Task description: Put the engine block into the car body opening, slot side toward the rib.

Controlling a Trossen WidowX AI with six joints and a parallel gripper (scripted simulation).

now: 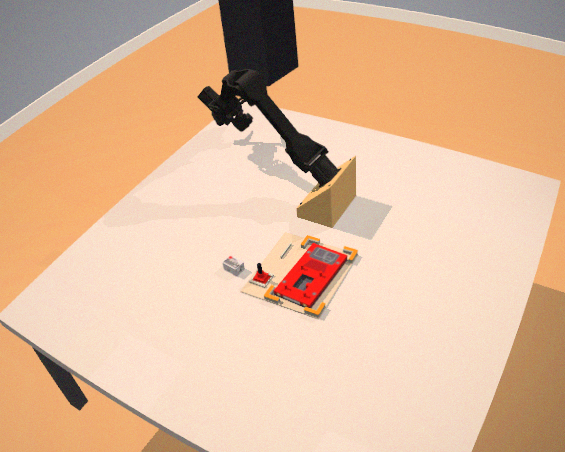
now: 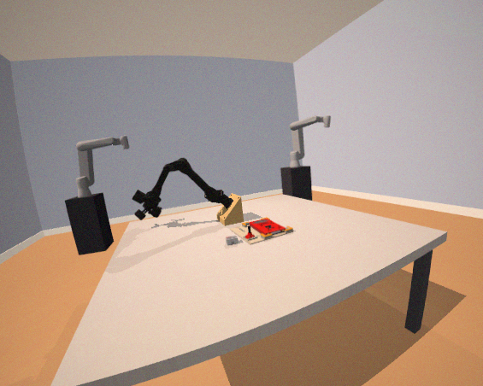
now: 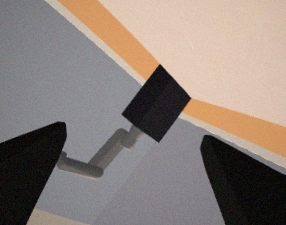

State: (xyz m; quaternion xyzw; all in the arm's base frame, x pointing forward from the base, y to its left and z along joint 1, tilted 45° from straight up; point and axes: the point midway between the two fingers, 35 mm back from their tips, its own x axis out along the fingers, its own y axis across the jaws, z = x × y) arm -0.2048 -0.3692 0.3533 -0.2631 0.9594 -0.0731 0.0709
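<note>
The engine block lies 61 cm ahead of my gripper tip, 44 cm to the left of it and 9 cm below it.
</note>
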